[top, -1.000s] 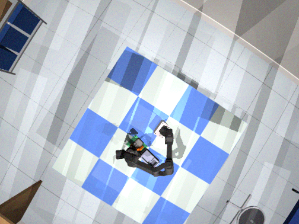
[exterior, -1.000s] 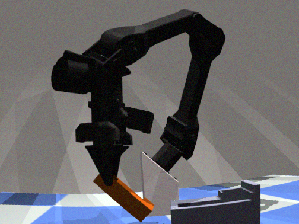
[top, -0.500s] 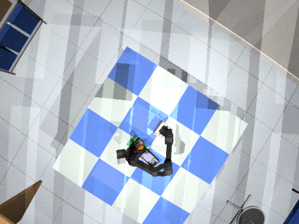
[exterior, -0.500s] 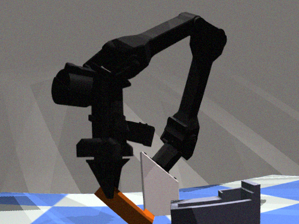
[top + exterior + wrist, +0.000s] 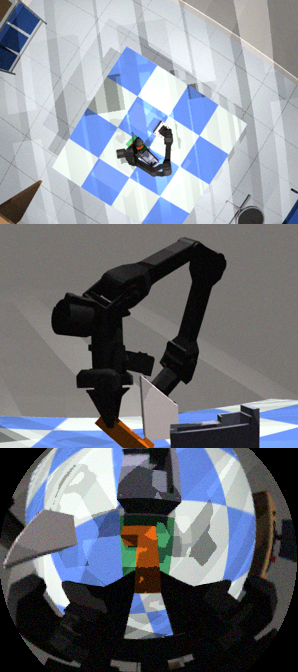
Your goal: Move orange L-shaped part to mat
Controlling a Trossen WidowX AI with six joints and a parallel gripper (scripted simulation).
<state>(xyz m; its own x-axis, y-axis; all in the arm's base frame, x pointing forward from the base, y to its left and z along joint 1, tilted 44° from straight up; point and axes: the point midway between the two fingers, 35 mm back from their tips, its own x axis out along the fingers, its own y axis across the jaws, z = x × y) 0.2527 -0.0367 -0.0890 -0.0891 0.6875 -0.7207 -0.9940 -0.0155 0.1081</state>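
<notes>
My gripper tip is now 3 cm to the right of the orange L-shaped part, 3 cm above it and 1 cm past it. From my gripper tip the other things lie so: green mat 9 cm below, 2 cm to the left.
</notes>
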